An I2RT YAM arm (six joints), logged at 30 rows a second.
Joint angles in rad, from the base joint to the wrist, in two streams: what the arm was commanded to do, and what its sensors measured. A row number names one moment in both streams.
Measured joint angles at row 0:
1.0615, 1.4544, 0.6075, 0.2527, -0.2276, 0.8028
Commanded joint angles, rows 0 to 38:
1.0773, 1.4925, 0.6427, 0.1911, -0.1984, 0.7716
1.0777, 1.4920, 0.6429, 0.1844, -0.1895, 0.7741
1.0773, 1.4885, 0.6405, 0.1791, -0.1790, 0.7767
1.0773, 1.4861, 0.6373, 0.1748, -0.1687, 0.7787
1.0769, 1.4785, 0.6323, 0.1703, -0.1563, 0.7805
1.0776, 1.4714, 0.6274, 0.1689, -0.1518, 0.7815
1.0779, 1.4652, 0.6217, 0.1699, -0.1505, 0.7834
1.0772, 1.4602, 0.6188, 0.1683, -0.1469, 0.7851
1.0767, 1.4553, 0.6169, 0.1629, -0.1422, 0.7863
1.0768, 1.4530, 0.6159, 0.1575, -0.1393, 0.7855
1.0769, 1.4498, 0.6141, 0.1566, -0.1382, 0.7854
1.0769, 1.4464, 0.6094, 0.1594, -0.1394, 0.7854
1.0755, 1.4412, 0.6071, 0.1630, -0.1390, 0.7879
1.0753, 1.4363, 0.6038, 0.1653, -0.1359, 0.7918
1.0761, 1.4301, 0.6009, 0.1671, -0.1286, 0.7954
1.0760, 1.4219, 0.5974, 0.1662, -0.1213, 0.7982
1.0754, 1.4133, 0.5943, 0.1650, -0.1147, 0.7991
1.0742, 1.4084, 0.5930, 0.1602, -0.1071, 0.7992
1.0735, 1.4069, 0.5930, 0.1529, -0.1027, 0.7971
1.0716, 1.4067, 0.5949, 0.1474, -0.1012, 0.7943
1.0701, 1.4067, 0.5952, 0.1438, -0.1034, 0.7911
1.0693, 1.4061, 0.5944, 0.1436, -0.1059, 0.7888
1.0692, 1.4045, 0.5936, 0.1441, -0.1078, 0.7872
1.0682, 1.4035, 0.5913, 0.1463, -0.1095, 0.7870
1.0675, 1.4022, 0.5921, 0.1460, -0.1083, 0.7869
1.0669, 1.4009, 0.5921, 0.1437, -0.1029, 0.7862
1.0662, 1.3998, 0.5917, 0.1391, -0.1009, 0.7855
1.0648, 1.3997, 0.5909, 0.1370, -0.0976, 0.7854
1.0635, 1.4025, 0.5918, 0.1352, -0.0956, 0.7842
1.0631, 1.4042, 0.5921, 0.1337, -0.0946, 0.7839
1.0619, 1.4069, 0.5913, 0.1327, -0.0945, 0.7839
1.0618, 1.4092, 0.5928, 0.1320, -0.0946, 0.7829
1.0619, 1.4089, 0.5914, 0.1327, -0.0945, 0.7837
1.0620, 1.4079, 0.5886, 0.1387, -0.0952, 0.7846
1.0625, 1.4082, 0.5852, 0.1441, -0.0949, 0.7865
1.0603, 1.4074, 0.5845, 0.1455, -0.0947, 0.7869
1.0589, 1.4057, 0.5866, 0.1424, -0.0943, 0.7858
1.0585, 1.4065, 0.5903, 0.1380, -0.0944, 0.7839
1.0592, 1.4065, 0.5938, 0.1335, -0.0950, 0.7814
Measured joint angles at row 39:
1.0653, 1.4216, 0.5976, 0.1448, -0.1158, 0.7948
